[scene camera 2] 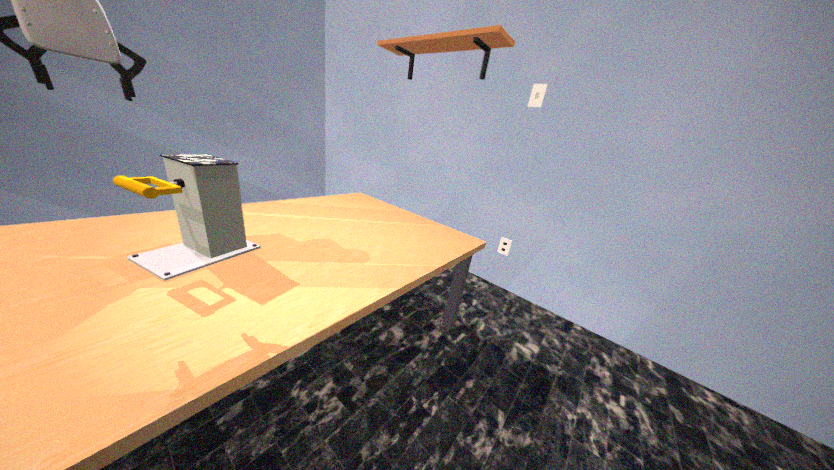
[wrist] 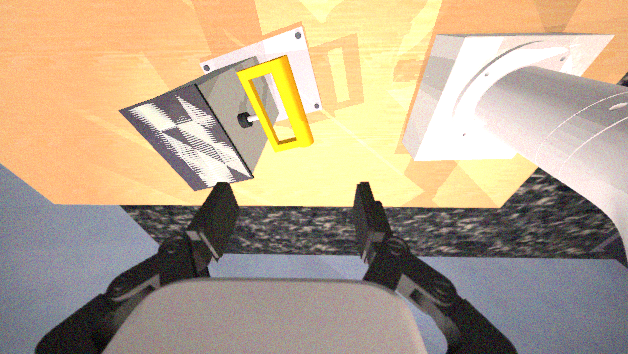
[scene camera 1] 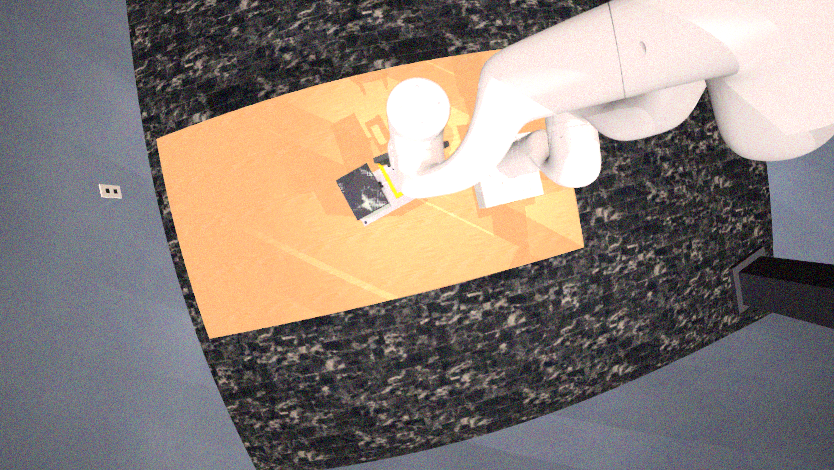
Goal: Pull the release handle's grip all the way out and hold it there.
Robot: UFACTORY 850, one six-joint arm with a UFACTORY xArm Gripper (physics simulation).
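The release handle's yellow grip [scene camera 1: 389, 180] [scene camera 2: 133, 185] [wrist: 291, 102] is a rectangular loop. It stands out from the side of a grey housing [scene camera 1: 363, 191] [scene camera 2: 221, 210] [wrist: 185, 140] with a dark patterned top. In the wrist view a short pale rod joins the grip to a black collar [wrist: 245, 120] on the housing. A white base plate [scene camera 1: 385, 212] [scene camera 2: 169, 262] [wrist: 306, 75] lies under the housing. My gripper [scene camera 2: 87, 92] [wrist: 294, 196] is open and empty, above the grip and apart from it. The arm hides most of it in scene camera 1.
The housing stands on a wooden table [scene camera 1: 262, 204] [scene camera 2: 361, 280] [wrist: 100, 65]. A white block [scene camera 1: 507, 195] [wrist: 425, 125] under a white arm part stands on the table beyond the grip's side. A wall shelf [scene camera 2: 449, 42] hangs at the back.
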